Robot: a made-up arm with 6 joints.
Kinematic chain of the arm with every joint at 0, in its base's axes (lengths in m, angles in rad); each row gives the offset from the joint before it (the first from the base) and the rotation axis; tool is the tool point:
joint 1: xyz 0 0 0.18 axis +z
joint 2: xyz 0 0 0 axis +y
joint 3: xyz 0 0 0.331 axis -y
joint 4: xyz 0 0 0 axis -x
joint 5: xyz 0.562 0 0 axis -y
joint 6: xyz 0 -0.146 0 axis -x
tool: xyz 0 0 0
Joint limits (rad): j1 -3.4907..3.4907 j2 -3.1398..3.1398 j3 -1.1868..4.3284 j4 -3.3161..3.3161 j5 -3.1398..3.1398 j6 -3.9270..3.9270
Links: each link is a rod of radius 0.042 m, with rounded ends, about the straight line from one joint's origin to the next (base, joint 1, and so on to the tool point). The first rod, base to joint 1, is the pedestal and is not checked.
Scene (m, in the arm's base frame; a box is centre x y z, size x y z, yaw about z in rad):
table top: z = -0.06
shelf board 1: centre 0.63 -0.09 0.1 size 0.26 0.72 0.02 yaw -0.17
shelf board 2: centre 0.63 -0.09 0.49 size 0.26 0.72 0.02 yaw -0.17
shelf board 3: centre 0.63 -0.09 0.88 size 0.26 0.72 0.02 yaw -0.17
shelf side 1: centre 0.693 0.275 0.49 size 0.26 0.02 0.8 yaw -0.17
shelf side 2: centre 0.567 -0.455 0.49 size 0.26 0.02 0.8 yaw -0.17
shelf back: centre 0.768 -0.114 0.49 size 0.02 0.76 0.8 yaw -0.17
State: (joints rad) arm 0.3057 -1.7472 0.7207 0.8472 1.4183 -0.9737
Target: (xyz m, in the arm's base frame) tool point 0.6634 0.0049 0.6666
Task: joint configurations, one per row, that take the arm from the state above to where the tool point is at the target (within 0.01 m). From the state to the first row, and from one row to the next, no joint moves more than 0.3 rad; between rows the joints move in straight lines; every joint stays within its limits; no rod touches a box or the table.
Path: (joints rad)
1: 0.5200 -1.4574 0.9091 0.8232 1.4449 -1.1880
2: 0.7342 -1.1675 1.0974 0.7992 1.4714 -1.4023
3: 0.9485 -0.8777 1.2858 0.7752 1.4980 -1.6166
4: 1.1628 -0.5879 1.4741 0.7511 1.5246 -1.8309
5: 1.3771 -0.2981 1.6625 0.7271 1.5512 -2.0452
6: 1.5913 -0.0082 1.8509 0.7031 1.5777 -2.2595
7: 1.8775 0.0851 2.0948 0.7309 1.5458 -2.0023
8: 2.1638 0.1785 2.3388 0.7587 1.5140 -1.7452
9: 2.4500 0.2718 2.5828 0.7865 1.4821 -1.4880
10: 2.7362 0.3652 2.8268 0.8144 1.4502 -1.2309
11: 3.0224 0.4585 3.0707 0.8422 1.4183 -0.9737
12: 3.0086 0.1910 2.8198 0.7976 1.4183 -0.9737
13: 2.9948 -0.0765 2.5689 0.7530 1.4183 -0.9737
14: 2.9811 -0.3440 2.3180 0.7084 1.4183 -0.9737

